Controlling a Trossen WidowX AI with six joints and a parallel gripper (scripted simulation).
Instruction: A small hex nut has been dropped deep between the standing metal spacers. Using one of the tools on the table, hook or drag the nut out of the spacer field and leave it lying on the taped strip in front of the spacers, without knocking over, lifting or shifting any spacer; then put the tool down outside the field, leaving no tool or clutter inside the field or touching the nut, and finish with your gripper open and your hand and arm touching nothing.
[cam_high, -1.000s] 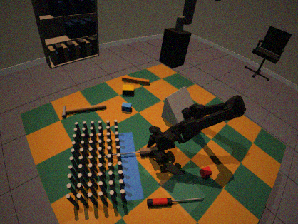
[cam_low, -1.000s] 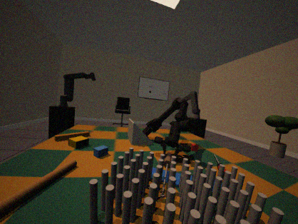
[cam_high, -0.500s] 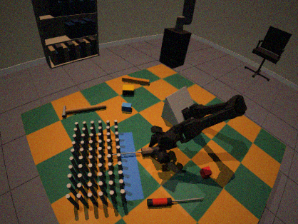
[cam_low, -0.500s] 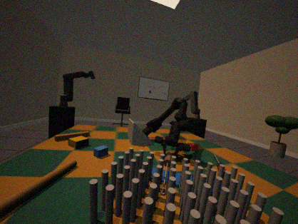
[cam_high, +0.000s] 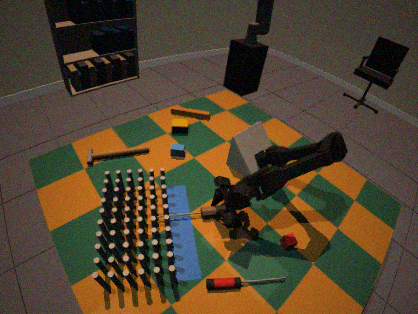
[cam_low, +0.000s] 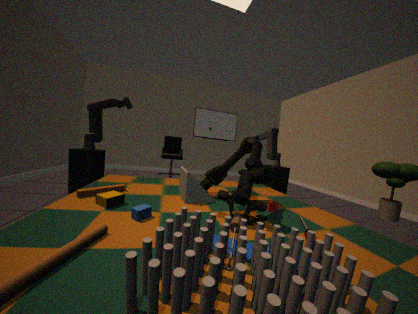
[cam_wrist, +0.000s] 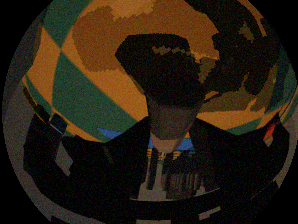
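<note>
The thin hook tool lies 9 cm ahead of my gripper tip and 5 cm to the right of it. Also, from my gripper tip: blue taped strip 12 cm ahead, 3 cm to the right, 1 cm below; then red cube 12 cm behind, 27 cm to the left, 1 cm above; then blue cube 9 cm behind, 34 cm to the right, 1 cm above.
</note>
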